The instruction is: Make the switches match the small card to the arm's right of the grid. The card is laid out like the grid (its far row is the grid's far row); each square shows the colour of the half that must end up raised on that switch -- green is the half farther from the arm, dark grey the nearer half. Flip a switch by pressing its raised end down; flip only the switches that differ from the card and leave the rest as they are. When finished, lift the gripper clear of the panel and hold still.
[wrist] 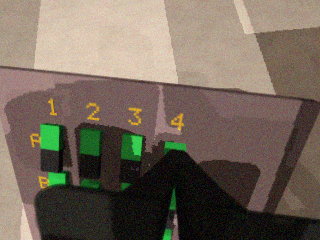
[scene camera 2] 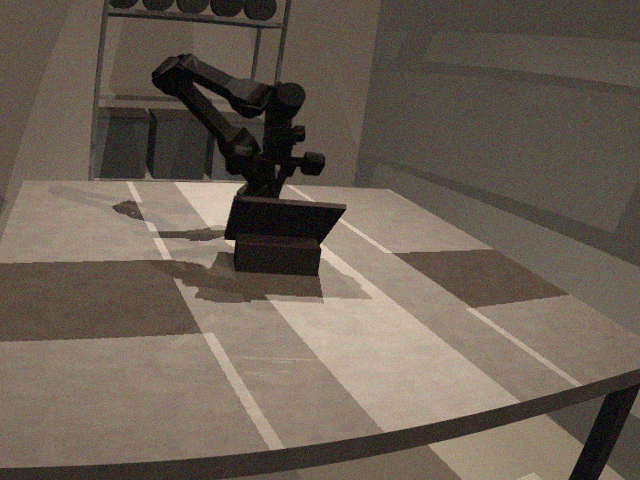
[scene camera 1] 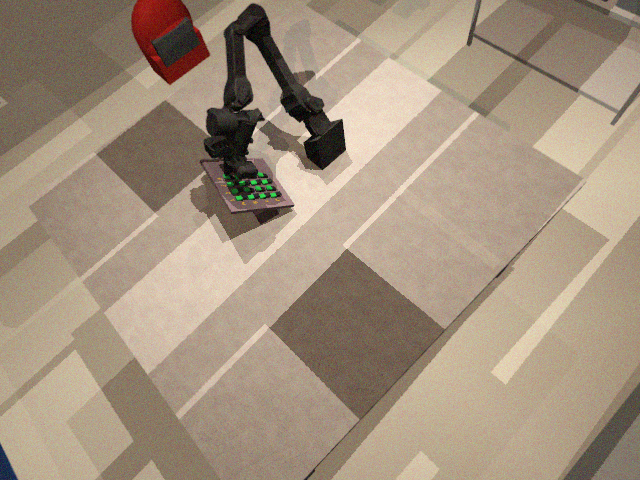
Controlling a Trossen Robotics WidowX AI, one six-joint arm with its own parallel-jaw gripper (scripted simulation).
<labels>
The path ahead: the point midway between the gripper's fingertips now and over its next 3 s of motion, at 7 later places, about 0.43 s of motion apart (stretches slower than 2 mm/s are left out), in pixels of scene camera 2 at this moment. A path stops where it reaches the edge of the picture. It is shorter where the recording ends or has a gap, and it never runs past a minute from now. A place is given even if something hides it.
My gripper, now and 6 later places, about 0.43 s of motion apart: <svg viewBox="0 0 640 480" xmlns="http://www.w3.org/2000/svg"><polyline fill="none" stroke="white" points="275,199 275,200 275,200 275,201 276,201 278,180 288,182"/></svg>
</labels>
